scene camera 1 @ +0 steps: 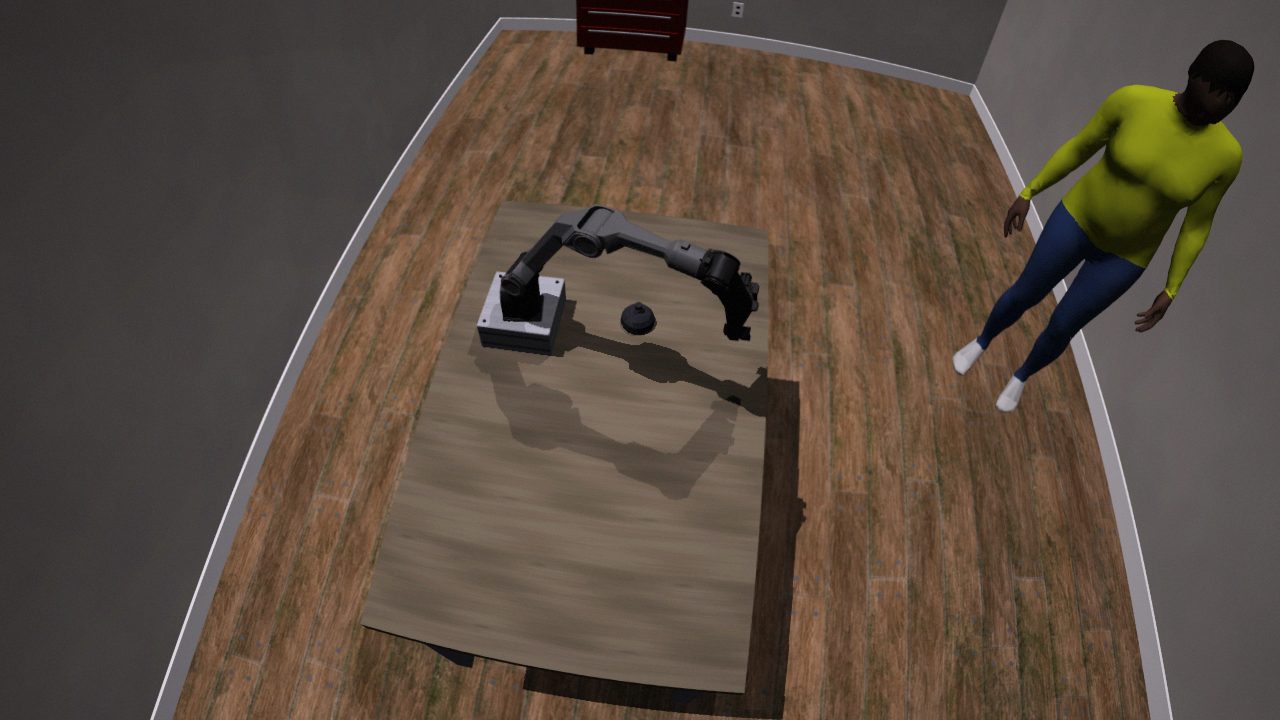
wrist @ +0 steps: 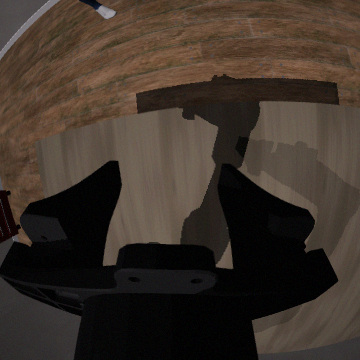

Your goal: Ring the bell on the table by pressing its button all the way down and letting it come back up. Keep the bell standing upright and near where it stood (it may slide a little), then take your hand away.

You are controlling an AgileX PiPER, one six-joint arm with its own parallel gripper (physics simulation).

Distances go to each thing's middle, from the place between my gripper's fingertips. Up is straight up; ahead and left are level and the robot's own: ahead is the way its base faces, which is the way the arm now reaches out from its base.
I see the round bell [scene camera 1: 636, 321] 230 mm behind my hand, 170 mm to the left of it and 190 mm below it.
